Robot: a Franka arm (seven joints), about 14 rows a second.
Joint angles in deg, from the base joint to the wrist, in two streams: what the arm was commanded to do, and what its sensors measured. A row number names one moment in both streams.
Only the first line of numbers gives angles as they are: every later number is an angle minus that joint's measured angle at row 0.
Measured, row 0: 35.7, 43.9, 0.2, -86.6, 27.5, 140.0, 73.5
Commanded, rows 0 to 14: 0.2, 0.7, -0.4, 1.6, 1.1, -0.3, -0.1; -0.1, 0.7, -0.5, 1.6, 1.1, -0.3, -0.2; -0.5, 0.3, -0.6, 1.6, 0.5, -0.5, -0.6; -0.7, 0.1, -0.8, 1.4, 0.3, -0.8, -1.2; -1.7, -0.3, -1.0, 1.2, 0.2, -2.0, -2.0; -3.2, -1.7, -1.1, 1.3, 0.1, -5.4, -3.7; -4.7, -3.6, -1.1, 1.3, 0.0, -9.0, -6.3; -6.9, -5.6, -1.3, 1.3, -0.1, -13.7, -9.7; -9.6, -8.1, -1.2, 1.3, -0.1, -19.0, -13.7; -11.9, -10.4, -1.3, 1.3, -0.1, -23.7, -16.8; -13.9, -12.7, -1.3, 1.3, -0.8, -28.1, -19.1; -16.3, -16.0, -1.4, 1.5, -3.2, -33.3, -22.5; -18.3, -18.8, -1.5, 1.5, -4.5, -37.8, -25.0; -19.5, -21.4, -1.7, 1.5, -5.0, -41.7, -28.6; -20.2, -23.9, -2.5, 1.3, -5.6, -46.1, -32.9
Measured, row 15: -18.9, -18.3, -2.4, 3.3, -4.0, -40.1, -26.9
